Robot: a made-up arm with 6 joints. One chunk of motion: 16 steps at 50 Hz.
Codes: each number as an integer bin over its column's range. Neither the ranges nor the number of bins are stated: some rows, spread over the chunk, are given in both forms.
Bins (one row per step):
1: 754 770 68 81 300 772
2: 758 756 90 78 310 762
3: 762 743 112 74 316 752
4: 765 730 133 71 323 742
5: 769 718 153 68 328 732
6: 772 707 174 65 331 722
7: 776 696 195 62 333 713
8: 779 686 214 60 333 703
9: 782 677 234 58 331 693
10: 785 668 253 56 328 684
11: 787 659 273 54 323 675
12: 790 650 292 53 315 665
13: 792 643 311 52 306 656
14: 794 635 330 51 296 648
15: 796 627 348 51 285 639
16: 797 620 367 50 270 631
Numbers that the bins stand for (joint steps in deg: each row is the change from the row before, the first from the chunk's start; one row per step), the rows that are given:
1: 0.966 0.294 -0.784 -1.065 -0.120 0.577
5: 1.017 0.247 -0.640 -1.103 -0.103 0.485
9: 1.061 0.210 -0.502 -1.132 -0.101 0.395
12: 1.089 0.186 -0.403 -1.146 -0.111 0.331
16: 1.113 0.159 -0.275 -1.155 -0.138 0.253
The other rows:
2: 0.980 0.281 -0.747 -1.074 -0.114 0.554
3: 0.993 0.269 -0.709 -1.085 -0.110 0.531
4: 1.004 0.258 -0.674 -1.094 -0.106 0.508
6: 1.027 0.237 -0.604 -1.111 -0.101 0.462
7: 1.041 0.227 -0.568 -1.120 -0.100 0.442
8: 1.051 0.218 -0.536 -1.126 -0.100 0.419
10: 1.072 0.202 -0.469 -1.137 -0.103 0.375
11: 1.078 0.194 -0.435 -1.143 -0.106 0.354
13: 1.095 0.179 -0.371 -1.149 -0.116 0.310
14: 1.102 0.172 -0.338 -1.152 -0.122 0.292
15: 1.109 0.165 -0.308 -1.152 -0.129 0.271

